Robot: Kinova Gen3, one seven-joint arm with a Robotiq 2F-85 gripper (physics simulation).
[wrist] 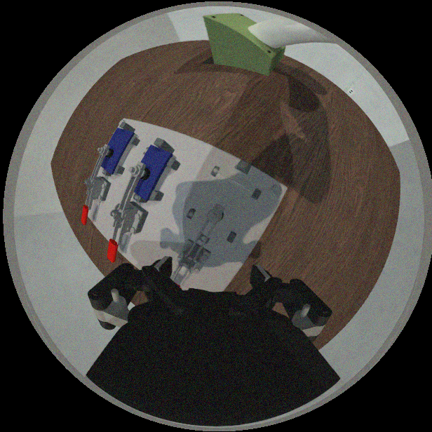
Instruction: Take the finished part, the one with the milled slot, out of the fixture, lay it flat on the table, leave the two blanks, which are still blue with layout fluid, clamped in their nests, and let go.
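The fixture plate (187,150) lies on the table, with three nests in a row. Two blue blanks (118,150) (153,172) sit in the left and middle nests, each with a toggle clamp arm reaching over it. The right nest, in shadow, has small dark blocks around a clamp arm (205,231); its red handle is almost wholly hidden behind the gripper. The slotted part's outline cannot be made out there against the grey. My gripper (211,270) is open and empty, with its fingertips toward the lower edge of the plate in view, near the right clamp's handle end.
Red clamp handles (84,215) (112,250) stick out at the plate's lower left edge. A green block (237,47) with a pale curved arm (295,35) on it stands at the far side of the brown wooden table (350,210).
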